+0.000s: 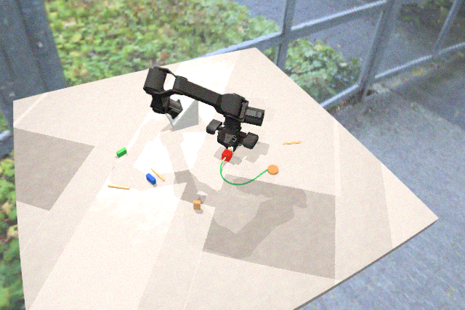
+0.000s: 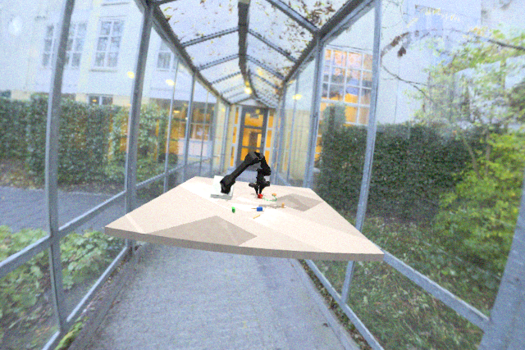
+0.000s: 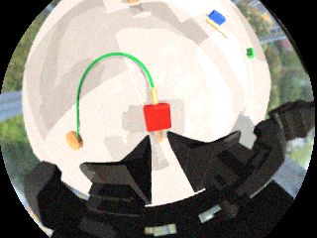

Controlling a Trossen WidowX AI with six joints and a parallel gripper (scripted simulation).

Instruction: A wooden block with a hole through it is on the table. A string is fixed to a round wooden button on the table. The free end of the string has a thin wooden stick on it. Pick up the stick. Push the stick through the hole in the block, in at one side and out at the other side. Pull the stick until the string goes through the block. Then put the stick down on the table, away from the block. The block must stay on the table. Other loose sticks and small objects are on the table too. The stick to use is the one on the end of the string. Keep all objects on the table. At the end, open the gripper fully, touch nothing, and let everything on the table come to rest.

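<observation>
Right now my gripper tip is 20 mm short of the red block, 20 mm to the left of it and 10 mm above it. From my gripper tip the other things lie so: wooden block 200 mm ahead, 190 mm to the right; then thin wooden stick 30 mm ahead, 30 mm to the right, 10 mm below; then round wooden button 130 mm ahead, 120 mm to the left, 10 mm below.
</observation>
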